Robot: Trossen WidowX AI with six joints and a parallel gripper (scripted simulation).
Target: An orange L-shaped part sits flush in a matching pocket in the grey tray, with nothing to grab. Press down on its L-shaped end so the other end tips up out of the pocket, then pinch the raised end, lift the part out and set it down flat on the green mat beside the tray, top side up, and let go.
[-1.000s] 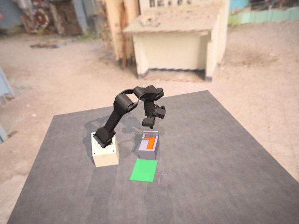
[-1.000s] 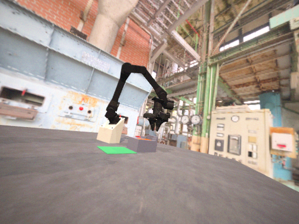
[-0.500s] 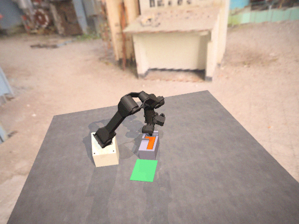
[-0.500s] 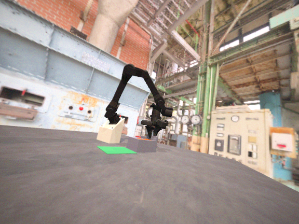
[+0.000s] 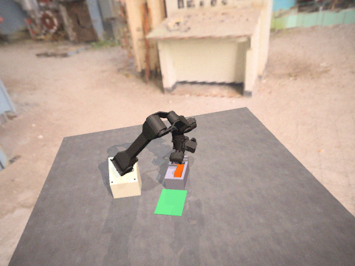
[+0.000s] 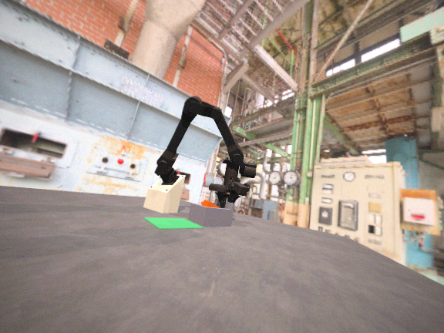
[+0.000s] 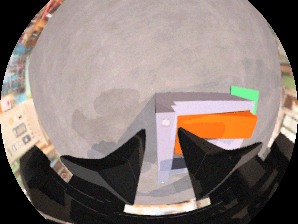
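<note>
The orange L-shaped part is 30 mm behind my gripper tip and 50 mm to the right of it. The rest, counted from my gripper tip: green mat: 100 mm behind, 200 mm to the right, 70 mm below.
</note>
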